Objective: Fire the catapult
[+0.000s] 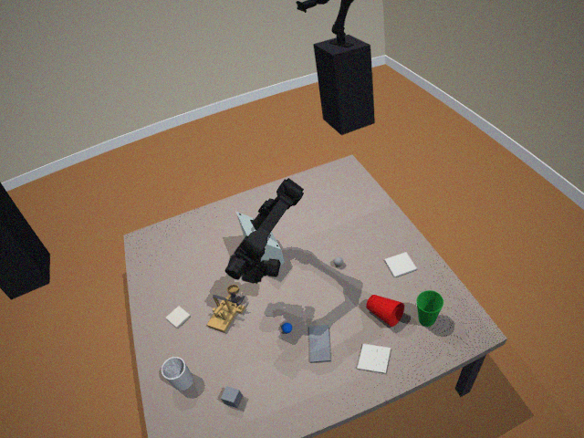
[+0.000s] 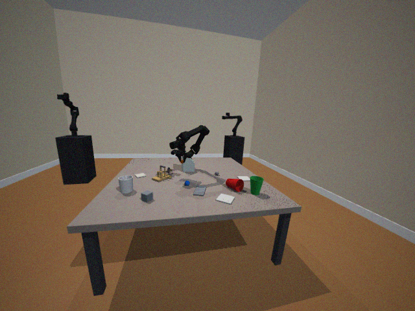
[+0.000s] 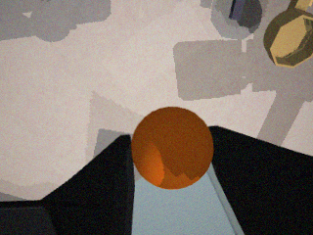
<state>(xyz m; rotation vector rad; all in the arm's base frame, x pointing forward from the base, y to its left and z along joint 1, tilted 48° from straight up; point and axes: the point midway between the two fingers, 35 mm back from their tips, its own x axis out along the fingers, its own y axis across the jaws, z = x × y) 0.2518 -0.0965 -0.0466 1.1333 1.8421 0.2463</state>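
My gripper tip is 10 mm past the wooden catapult, 140 mm to the left of it and 90 mm above it. From my gripper tip the other things lie so: grey slab 300 mm ahead, 90 mm to the left, 130 mm below; blue ball 190 mm ahead, 20 mm to the left, 120 mm below; orange ball 10 mm above.
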